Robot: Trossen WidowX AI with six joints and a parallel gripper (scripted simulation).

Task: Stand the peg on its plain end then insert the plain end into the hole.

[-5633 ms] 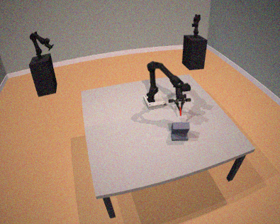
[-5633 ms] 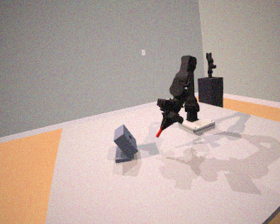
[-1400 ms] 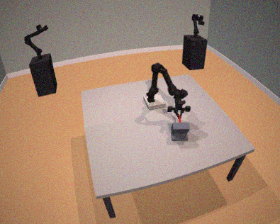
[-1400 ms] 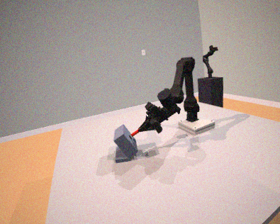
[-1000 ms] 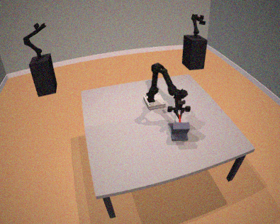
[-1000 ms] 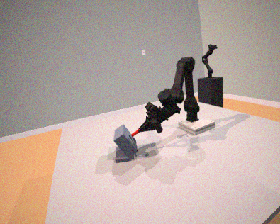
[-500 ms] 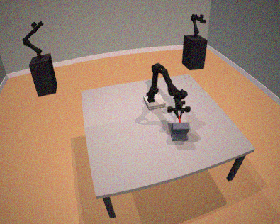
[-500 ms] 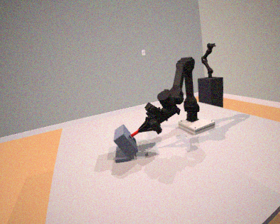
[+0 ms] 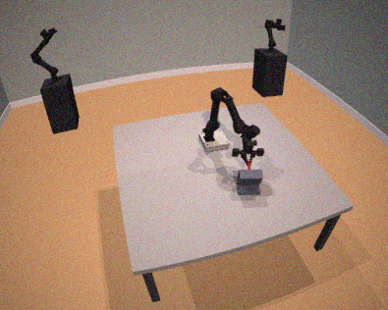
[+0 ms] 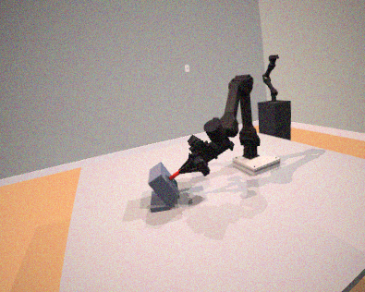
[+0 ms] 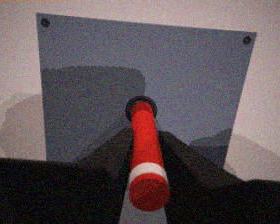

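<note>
Right now my gripper tip is 6 cm short of the grey sloped panel, 2 cm to the left of it and 3 cm above it. Round my gripper tip: red peg 1 cm behind, 1 cm above.
</note>
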